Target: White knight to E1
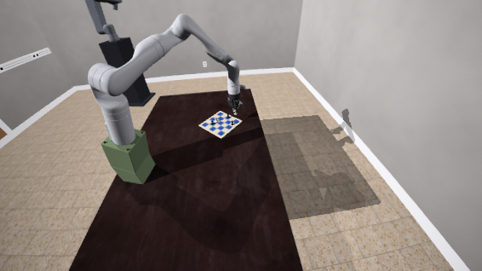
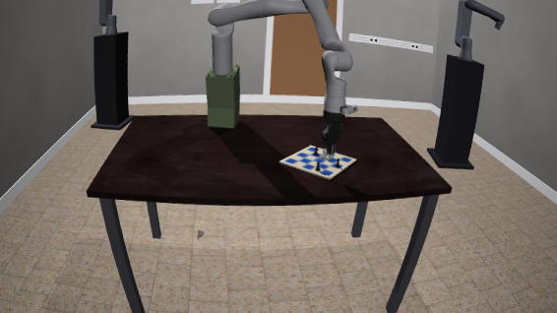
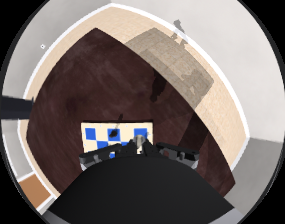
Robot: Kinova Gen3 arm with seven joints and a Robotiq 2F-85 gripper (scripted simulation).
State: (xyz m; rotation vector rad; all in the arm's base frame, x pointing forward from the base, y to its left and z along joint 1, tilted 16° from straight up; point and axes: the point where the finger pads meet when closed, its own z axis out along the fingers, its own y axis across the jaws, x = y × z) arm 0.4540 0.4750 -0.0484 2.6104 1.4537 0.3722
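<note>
The chessboard lies 100 mm behind my hand, 30 mm to the right of it and 100 mm below it. From my hand the other things lie so: white knight: 20 mm below.
</note>
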